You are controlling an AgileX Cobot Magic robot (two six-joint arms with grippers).
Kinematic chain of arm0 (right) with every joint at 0, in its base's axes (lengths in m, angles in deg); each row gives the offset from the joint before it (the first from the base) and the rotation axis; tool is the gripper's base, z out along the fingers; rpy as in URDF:
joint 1: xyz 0 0 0.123 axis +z
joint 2: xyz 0 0 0 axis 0.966 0.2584 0
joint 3: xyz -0.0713 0.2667 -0.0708 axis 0.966 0.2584 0
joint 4: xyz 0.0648 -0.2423 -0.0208 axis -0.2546 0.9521 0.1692
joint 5: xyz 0 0 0 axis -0.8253 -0.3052 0.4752
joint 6: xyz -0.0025 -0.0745 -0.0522 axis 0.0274 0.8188 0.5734
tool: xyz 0 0 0 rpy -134.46 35.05 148.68
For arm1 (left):
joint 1: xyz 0 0 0.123 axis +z
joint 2: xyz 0 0 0 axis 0.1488 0.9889 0
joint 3: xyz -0.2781 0.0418 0.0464 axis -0.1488 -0.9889 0
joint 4: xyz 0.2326 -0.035 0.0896 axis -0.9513 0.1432 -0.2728
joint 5: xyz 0 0 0 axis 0.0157 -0.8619 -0.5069
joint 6: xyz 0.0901 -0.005 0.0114 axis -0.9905 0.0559 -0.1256
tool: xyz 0 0 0 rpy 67.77 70.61 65.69
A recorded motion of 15 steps. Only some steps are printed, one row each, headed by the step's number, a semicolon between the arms.
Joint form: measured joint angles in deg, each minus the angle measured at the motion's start. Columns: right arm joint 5, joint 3, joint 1, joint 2, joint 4, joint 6; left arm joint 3, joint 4, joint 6, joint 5, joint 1, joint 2.
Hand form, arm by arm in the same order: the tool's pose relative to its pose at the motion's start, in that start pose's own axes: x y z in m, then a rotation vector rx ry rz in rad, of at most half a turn. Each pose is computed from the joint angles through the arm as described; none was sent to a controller.
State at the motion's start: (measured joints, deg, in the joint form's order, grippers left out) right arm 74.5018 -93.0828 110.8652 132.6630 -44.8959 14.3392; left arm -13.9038 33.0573 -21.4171 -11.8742 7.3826 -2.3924
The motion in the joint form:
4: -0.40 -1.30 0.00 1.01 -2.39 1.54; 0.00 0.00 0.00 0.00 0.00 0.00
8: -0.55 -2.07 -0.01 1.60 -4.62 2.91; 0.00 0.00 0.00 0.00 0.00 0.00
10: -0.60 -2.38 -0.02 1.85 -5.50 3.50; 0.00 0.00 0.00 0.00 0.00 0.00
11: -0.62 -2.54 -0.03 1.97 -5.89 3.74; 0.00 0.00 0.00 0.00 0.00 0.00
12: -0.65 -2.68 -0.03 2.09 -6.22 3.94; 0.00 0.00 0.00 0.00 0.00 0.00
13: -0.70 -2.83 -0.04 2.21 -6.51 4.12; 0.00 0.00 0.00 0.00 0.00 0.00
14: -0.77 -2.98 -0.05 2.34 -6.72 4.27; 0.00 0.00 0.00 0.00 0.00 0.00
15: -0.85 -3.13 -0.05 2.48 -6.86 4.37; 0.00 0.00 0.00 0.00 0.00 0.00
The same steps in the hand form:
4: 0.0020 -0.0010 0.0053 0.0247 0.0140 0.0038; 0.0000 0.0000 0.0000 0.0000 0.0000 0.0000
8: 0.0035 -0.0025 0.0083 0.0487 0.0256 0.0084; 0.0000 0.0000 0.0000 0.0000 0.0000 0.0000
10: 0.0042 -0.0031 0.0095 0.0582 0.0304 0.0094; 0.0000 0.0000 0.0000 0.0000 0.0000 0.0000
11: 0.0045 -0.0034 0.0101 0.0626 0.0323 0.0103; 0.0000 0.0000 0.0000 0.0000 0.0000 0.0000
12: 0.0048 -0.0035 0.0107 0.0659 0.0343 0.0110; 0.0000 0.0000 0.0000 0.0000 0.0000 0.0000
13: 0.0051 -0.0037 0.0113 0.0689 0.0363 0.0117; 0.0000 0.0000 0.0000 0.0000 0.0000 0.0000
14: 0.0055 -0.0038 0.0119 0.0708 0.0383 0.0118; 0.0000 0.0000 0.0000 0.0000 0.0000 0.0000
15: 0.0059 -0.0037 0.0125 0.0716 0.0402 0.0119; 0.0000 0.0000 0.0000 0.0000 0.0000 0.0000

